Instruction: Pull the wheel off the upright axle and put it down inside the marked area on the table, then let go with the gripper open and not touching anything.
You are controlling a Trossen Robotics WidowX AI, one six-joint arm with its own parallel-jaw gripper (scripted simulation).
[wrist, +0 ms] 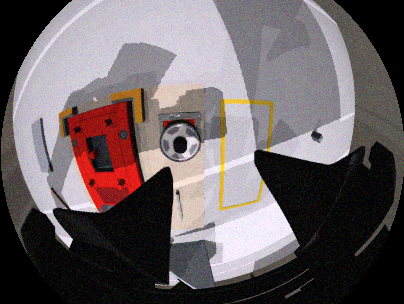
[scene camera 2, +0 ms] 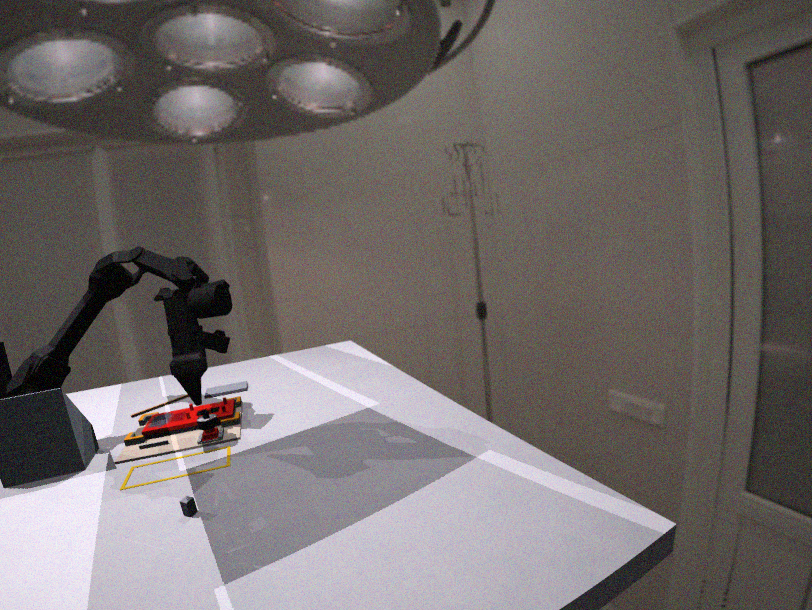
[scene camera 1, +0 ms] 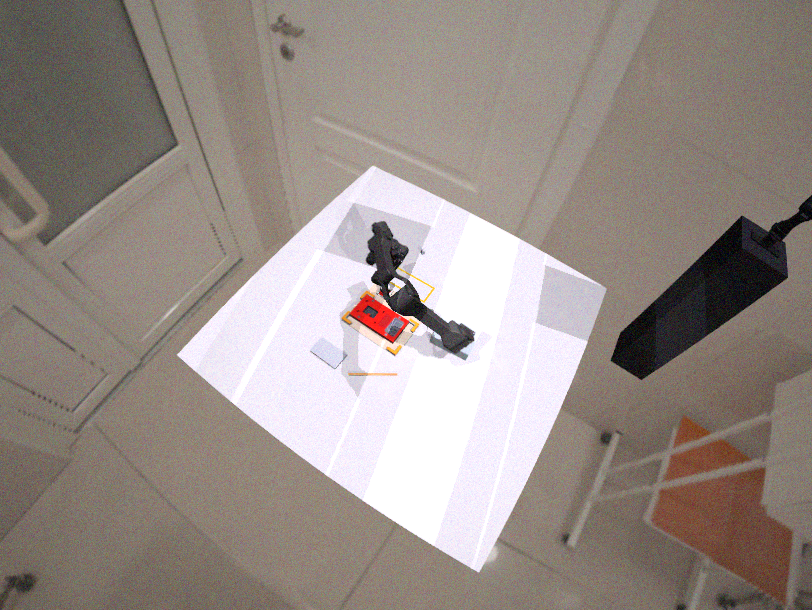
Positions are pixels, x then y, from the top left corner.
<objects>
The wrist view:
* my gripper: 214,164
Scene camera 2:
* my gripper: 198,401
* red plate: 184,420
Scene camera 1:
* red plate: 386,323
</objects>
